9 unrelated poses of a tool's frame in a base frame.
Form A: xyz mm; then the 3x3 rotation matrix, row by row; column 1 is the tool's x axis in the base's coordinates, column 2 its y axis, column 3 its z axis. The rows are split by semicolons.
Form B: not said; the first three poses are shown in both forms.
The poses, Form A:
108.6 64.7 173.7; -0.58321 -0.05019 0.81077; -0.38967 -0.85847 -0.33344; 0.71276 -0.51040 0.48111
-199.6 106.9 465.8; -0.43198 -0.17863 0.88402; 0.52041 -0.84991 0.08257; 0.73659 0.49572 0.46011
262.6 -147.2 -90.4; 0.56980 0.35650 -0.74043; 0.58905 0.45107 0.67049; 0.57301 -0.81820 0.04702
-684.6 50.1 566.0; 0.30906 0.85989 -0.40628; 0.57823 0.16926 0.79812; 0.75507 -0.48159 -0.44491
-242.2 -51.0 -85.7; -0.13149 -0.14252 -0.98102; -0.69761 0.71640 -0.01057; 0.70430 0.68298 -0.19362
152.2 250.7 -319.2; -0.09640 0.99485 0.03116; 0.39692 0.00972 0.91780; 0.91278 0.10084 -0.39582
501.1 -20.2 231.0; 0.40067 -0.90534 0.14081; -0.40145 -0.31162 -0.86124; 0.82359 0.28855 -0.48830
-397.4 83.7 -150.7; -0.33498 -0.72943 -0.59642; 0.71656 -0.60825 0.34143; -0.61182 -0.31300 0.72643
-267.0 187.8 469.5; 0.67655 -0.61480 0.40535; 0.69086 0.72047 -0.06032; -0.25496 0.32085 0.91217
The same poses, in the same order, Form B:
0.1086 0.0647 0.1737 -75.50 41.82 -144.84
-0.1996 0.1069 0.4658 77.91 27.80 131.82
0.2626 -0.1472 -0.0904 -65.58 -57.86 10.24
-0.6846 0.0501 0.5660 -86.90 -78.86 -19.13
-0.2422 -0.0510 -0.0857 39.21 -95.29 -31.39
0.1522 0.2507 -0.3192 -83.88 -90.52 -61.39
0.5011 -0.0202 0.2310 108.14 -64.21 47.39
-0.3974 0.0837 -0.1507 -52.56 1.24 116.13
-0.2670 0.1878 0.4695 12.38 21.45 42.41

